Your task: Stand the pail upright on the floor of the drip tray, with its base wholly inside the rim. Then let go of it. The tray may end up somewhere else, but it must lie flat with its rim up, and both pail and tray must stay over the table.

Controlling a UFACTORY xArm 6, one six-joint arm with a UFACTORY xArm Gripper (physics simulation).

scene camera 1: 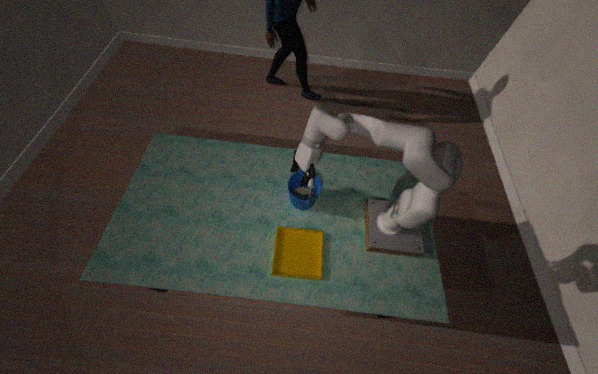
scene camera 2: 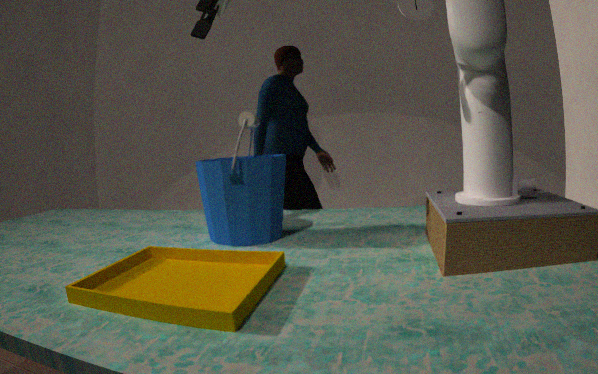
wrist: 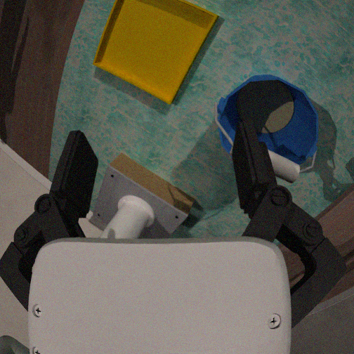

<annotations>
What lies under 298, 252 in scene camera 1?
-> A yellow drip tray.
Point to a blue pail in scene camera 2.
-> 243, 207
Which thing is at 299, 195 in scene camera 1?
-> A blue pail.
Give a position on a yellow drip tray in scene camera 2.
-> At 211, 289
</annotations>
